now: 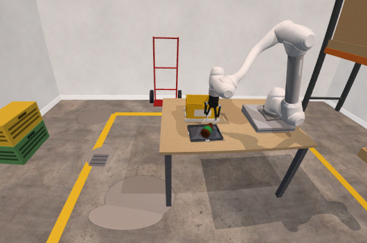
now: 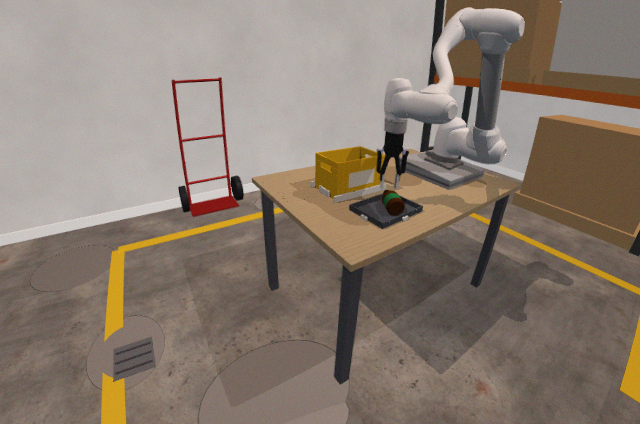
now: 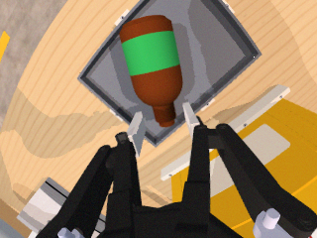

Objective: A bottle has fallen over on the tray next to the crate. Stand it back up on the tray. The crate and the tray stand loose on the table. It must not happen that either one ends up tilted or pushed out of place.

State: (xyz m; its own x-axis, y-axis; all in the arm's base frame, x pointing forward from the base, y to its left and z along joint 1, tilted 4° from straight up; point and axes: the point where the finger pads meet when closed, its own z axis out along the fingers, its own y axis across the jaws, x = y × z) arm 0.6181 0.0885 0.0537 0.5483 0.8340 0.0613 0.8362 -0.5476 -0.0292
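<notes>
The bottle is 60 mm below my hand, 40 mm to the left of it and 30 mm ahead of it. Round my hand: dark tray 90 mm below, 50 mm ahead, 40 mm to the left; yellow crate 230 mm to the right, 30 mm ahead, 20 mm below.
</notes>
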